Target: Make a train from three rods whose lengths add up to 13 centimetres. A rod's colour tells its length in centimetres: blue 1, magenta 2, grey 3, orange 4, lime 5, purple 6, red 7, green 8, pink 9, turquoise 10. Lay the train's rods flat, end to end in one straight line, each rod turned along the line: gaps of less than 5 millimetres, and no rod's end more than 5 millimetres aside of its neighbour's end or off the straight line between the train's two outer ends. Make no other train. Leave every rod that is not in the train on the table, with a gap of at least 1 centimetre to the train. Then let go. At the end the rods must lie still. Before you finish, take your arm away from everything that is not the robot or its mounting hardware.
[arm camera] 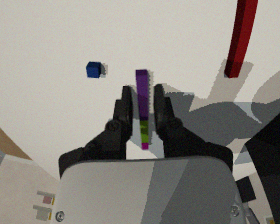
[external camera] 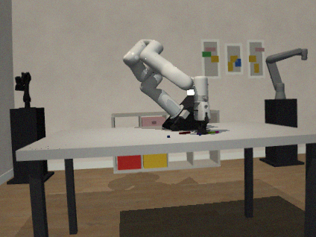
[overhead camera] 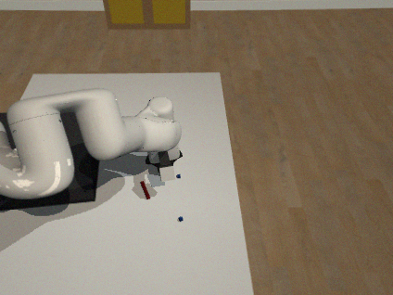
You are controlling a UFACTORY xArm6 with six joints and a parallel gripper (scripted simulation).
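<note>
Now: hand 2 cm above the purple rod. From my hand the other things lie so: magenta rod: 9 cm to the left, 3 cm behind, 2 cm below; then red rod: 8 cm to the right, 6 cm behind, 2 cm below; then lime rod: 5 cm to the left, 2 cm below, 2 cm behind.
</note>
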